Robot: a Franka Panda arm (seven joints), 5 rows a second.
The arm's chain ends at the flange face. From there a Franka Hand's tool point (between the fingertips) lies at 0.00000 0.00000 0.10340 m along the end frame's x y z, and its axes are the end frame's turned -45 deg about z.
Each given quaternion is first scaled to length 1.
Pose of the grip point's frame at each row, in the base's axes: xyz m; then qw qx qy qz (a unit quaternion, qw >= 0):
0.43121, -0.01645, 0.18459, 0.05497, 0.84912, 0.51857, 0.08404
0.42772, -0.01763, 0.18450, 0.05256, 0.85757, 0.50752, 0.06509
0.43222, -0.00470, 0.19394, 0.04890, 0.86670, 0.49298, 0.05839
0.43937, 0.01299, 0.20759, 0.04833, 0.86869, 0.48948, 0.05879
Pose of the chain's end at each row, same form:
0.41056, -0.01581, 0.28590, 0.01862, 0.98293, 0.15415, 0.09868
0.41066, -0.01514, 0.28645, 0.02365, 0.98651, 0.14071, 0.08025
0.41677, -0.00189, 0.29614, 0.02283, 0.98938, 0.12378, 0.07266
0.42392, 0.01572, 0.30979, 0.02215, 0.98988, 0.11979, 0.07281

